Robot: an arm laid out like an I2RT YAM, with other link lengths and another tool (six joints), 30 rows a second.
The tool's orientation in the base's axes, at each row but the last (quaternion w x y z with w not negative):
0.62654, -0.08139, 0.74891, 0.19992
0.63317, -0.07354, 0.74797, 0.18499
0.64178, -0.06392, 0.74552, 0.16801
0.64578, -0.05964, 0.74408, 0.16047
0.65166, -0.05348, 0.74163, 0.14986
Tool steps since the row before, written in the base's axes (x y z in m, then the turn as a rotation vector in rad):
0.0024, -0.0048, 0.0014, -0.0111, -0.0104, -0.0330
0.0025, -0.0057, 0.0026, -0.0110, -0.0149, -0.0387
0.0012, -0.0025, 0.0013, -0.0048, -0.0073, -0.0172
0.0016, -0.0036, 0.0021, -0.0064, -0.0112, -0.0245
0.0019, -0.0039, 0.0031, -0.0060, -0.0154, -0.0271
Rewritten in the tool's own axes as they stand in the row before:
-0.0025, -0.0050, 0.0001, 0.0329, -0.0118, -0.0098
-0.0037, -0.0056, -0.0001, 0.0379, -0.0170, -0.0106
-0.0018, -0.0025, 0.0001, 0.0168, -0.0082, -0.0049
-0.0027, -0.0035, 0.0001, 0.0237, -0.0126, -0.0068
-0.0038, -0.0038, 0.0003, 0.0257, -0.0171, -0.0073

